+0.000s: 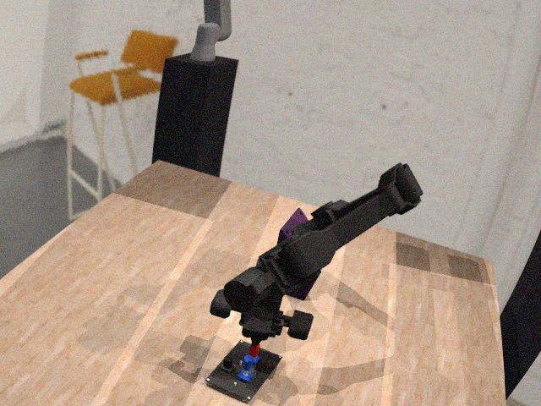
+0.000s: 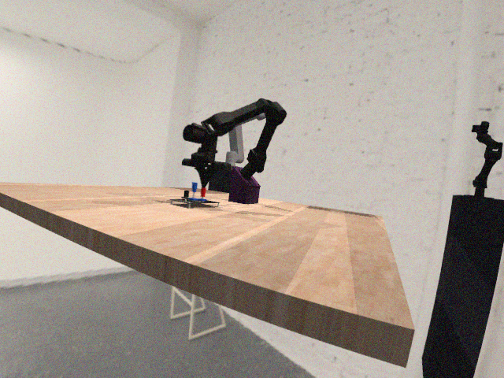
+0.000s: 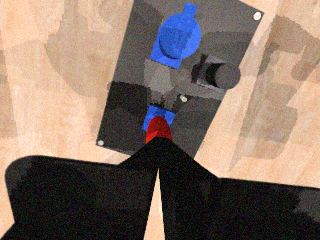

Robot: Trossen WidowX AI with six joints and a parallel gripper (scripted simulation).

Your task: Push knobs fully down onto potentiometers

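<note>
Right now the red knob is 2 cm below my gripper tip. From my gripper tip the other things lie so: blue knob 6 cm ahead, 1 cm to the left.
</note>
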